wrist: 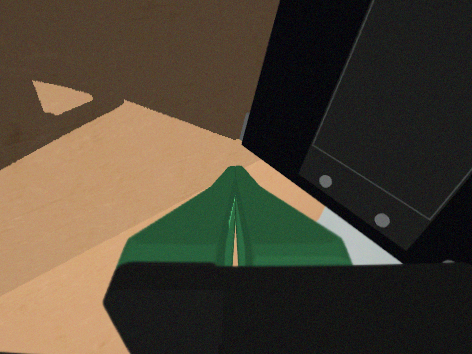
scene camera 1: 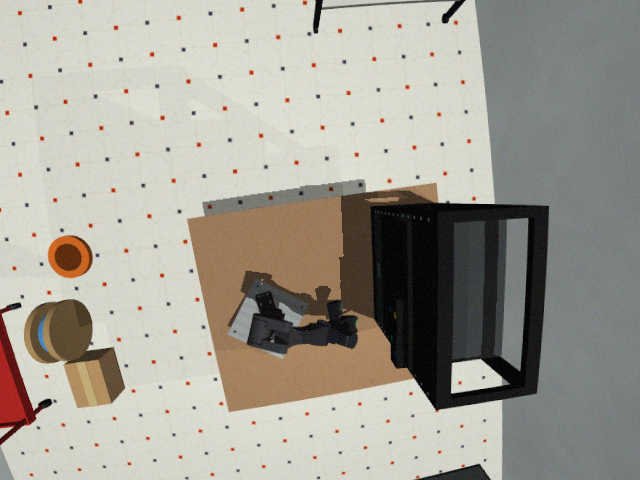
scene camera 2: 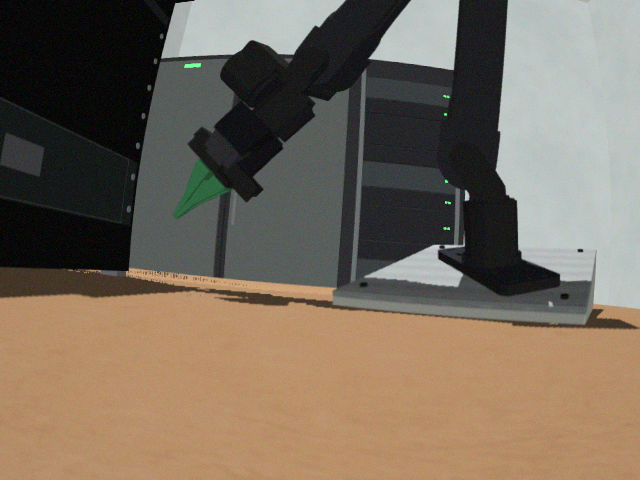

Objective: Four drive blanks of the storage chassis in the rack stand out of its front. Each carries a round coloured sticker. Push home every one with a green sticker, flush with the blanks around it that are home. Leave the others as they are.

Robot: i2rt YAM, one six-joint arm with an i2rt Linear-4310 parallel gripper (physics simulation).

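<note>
The black rack (scene camera 1: 445, 310) (scene camera 2: 77, 51) (wrist: 272, 75) stands at the right in scene camera 1. Part of its front shows at the left in scene camera 2 and at the upper right in the wrist view. In scene camera 1 a dark block (scene camera 1: 399, 330) stands at its front, with tiny yellow, green and blue specks beside it. Single drive blanks, and which stand out, cannot be told. No stickers show in the wrist view. My gripper (scene camera 1: 356, 321) (scene camera 2: 176, 214) (wrist: 235, 177) is shut and empty, its green fingertips together, in front of the rack and apart from it, tilted downward.
The arm's grey base plate (scene camera 1: 240, 317) (scene camera 2: 465, 307) sits on the brown surface (scene camera 1: 310, 372) (scene camera 2: 310, 403) (wrist: 100, 185). A dark panel (scene camera 2: 62, 165) with a grey label is low in the rack. A box (scene camera 1: 93, 379), round drums (scene camera 1: 72, 330) and an orange ring (scene camera 1: 52, 256) stand far left.
</note>
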